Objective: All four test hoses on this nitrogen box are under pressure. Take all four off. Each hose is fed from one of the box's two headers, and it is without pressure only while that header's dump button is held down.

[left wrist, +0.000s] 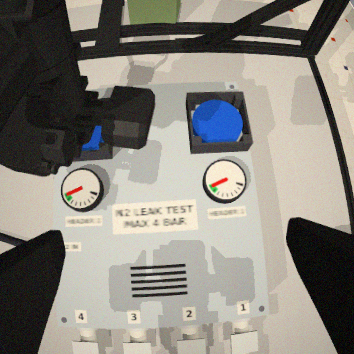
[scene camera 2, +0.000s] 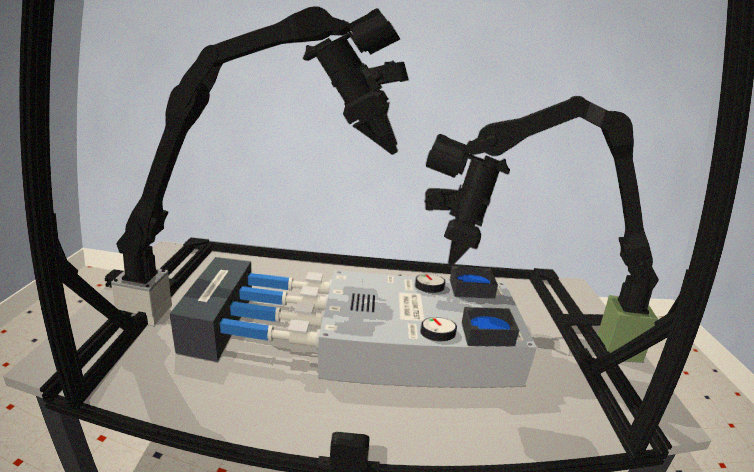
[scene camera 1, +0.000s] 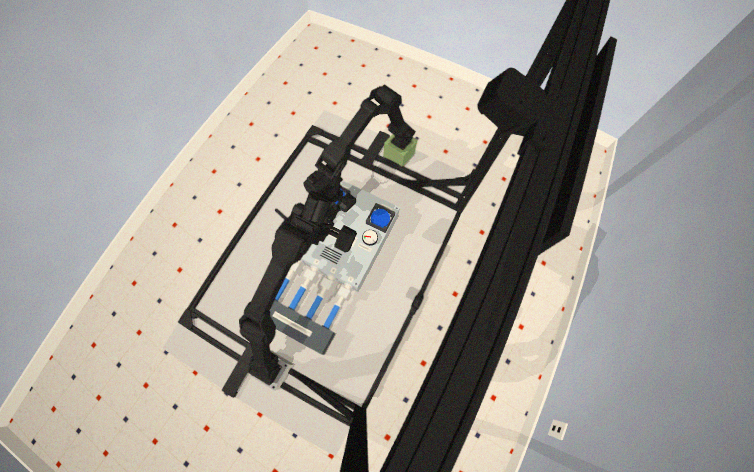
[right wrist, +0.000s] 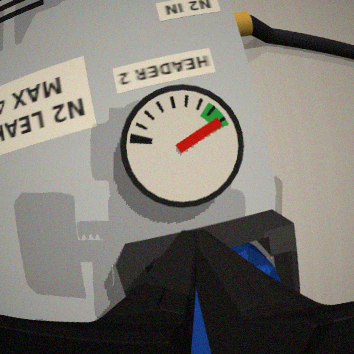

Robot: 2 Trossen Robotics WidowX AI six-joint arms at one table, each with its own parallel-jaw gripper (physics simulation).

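Frame: origin at the left arm's base, x ahead, y left, z up, level; millimetres.
Seen in the pictures: left gripper, fingertip midpoint: (left wrist: 176,238) (scene camera 2: 395,149) (scene camera 1: 333,222); right gripper, fingertip midpoint: (left wrist: 77,154) (scene camera 2: 450,264) (right wrist: 192,241); left arm's base at its link origin: (scene camera 2: 139,275) (scene camera 1: 269,370); right arm's base at its link origin: (scene camera 2: 633,306) (scene camera 1: 401,141).
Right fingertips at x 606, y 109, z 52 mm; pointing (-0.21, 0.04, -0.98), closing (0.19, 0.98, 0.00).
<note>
Pixels of each thing's top centre, then the offset from my right fingertips to it. "pt": a spot on its surface instead.
- dark block at a spot on its surface: (scene camera 2: 197,323) pt 236 mm right, 420 mm back, 60 mm down
- nearest hose at a spot on its surface: (scene camera 2: 244,329) (scene camera 1: 334,316) pt 209 mm right, 342 mm back, 71 mm down
- far blue dump button at its top centre: (right wrist: 217,306) (left wrist: 82,129) (scene camera 2: 473,281) 6 mm left, 52 mm ahead, 35 mm down
- header 2 gauge at a spot on its surface: (right wrist: 182,145) (scene camera 2: 430,278) pt 5 mm left, 33 mm back, 35 mm down
- black supply hose at a spot on its surface: (right wrist: 298,36) pt 123 mm left, 104 mm back, 117 mm down
The grey nitrogen box (scene camera 2: 422,361) (scene camera 1: 354,276) (left wrist: 88,274) lies inside the black frame. Four blue hoses run from its left end into a dark block (scene camera 2: 197,323) (scene camera 1: 302,330); the nearest hose (scene camera 2: 244,329) (scene camera 1: 331,316) sits at port 1. My right gripper (scene camera 2: 455,260) (right wrist: 192,241) is shut and empty. Its tip is at the far blue dump button (scene camera 2: 474,279) (right wrist: 257,259) (left wrist: 92,140) of header 2. The header 2 gauge (right wrist: 182,145) (scene camera 2: 429,282) has its needle at the edge of the green mark. My left gripper (scene camera 2: 389,142) (left wrist: 176,238) is open and empty, high above the box. The near dump button (scene camera 2: 489,322) (left wrist: 218,121) (scene camera 1: 381,217) is free.
A black supply hose (right wrist: 298,36) with a yellow fitting enters the box at the N2 IN side. The black frame (scene camera 2: 352,258) (scene camera 1: 258,197) rings the box. A green block (scene camera 1: 399,151) (left wrist: 153,10) carries the right arm's base. A tall black gantry (scene camera 1: 516,234) crosses scene camera 1.
</note>
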